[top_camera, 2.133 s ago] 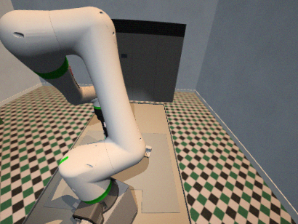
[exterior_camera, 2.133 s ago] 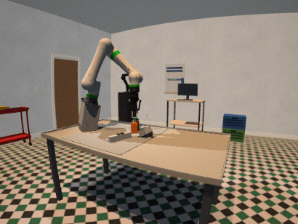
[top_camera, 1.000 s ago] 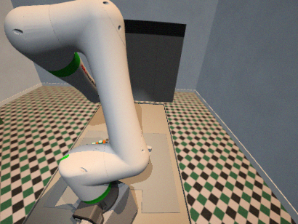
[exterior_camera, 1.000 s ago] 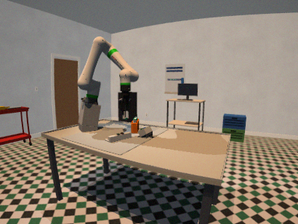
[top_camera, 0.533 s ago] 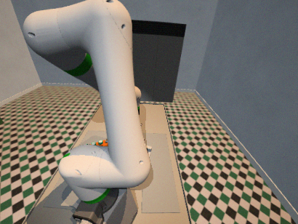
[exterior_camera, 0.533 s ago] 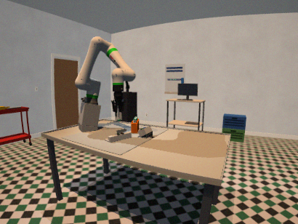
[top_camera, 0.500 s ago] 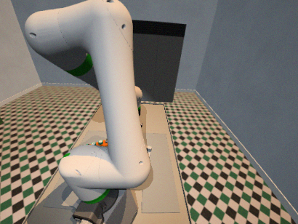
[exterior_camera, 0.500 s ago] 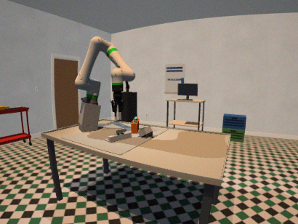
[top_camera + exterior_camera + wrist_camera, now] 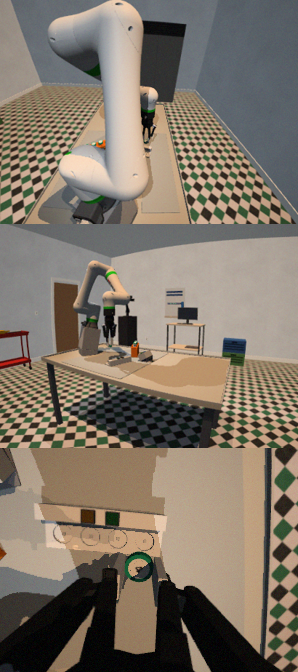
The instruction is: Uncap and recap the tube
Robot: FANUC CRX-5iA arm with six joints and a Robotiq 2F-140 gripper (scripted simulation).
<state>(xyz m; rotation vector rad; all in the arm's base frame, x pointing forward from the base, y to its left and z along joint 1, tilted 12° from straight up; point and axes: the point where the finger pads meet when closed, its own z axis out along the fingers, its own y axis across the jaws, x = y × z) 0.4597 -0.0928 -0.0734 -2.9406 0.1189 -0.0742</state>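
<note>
My hand is 300 mm to the right of the blue key CYCLE, 120 mm above it and 100 mm short of it. From my hand the other things lie so: green key READY: 260 mm to the left, 120 mm below, 110 mm ahead; then key box: 280 mm to the left, 130 mm below, 130 mm ahead.
</note>
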